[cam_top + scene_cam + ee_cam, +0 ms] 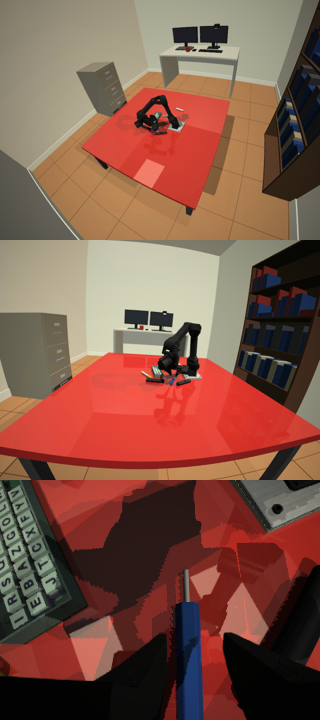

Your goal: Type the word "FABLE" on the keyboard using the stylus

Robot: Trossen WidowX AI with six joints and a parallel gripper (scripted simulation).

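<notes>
Right now my gripper tip is 1 cm to the left of the dark blue stylus and 4 cm above it. The rest, counted from my gripper tip: small grey block 3 cm ahead, 22 cm to the right, 4 cm below; then thin grey tip 2 cm behind, 4 cm to the right, 4 cm below; then white-and-yellow marker 18 cm ahead, 6 cm to the right, 4 cm below.
</notes>
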